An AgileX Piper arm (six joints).
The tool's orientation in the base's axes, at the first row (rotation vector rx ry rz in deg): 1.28, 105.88, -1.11
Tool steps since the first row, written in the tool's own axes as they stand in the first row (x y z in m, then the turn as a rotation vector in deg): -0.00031, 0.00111, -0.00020, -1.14, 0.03, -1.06; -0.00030, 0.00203, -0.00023, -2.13, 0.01, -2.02; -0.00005, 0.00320, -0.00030, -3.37, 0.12, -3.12; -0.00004, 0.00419, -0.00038, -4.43, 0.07, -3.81; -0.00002, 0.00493, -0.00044, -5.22, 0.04, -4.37; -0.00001, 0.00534, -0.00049, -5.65, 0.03, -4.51; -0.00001, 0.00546, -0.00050, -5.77, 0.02, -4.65; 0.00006, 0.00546, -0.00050, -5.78, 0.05, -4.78; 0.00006, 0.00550, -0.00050, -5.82, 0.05, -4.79; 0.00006, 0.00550, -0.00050, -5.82, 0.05, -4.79
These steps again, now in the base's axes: -0.00008, 0.00111, 0.00035, -0.71, 0.05, 1.39; -0.00009, 0.00203, 0.00035, -1.36, 0.05, 2.60; -0.00019, 0.00321, 0.00012, -2.07, 0.18, 4.10; -0.00025, 0.00420, 0.00014, -2.45, 0.14, 5.30; -0.00029, 0.00494, 0.00013, -2.77, 0.12, 6.22; -0.00033, 0.00535, 0.00013, -2.79, 0.11, 6.67; -0.00034, 0.00547, 0.00014, -2.89, 0.11, 6.82; -0.00036, 0.00547, 0.00007, -3.01, 0.14, 6.87; -0.00036, 0.00551, 0.00007, -3.01, 0.14, 6.91; -0.00036, 0.00551, 0.00007, -3.01, 0.14, 6.91
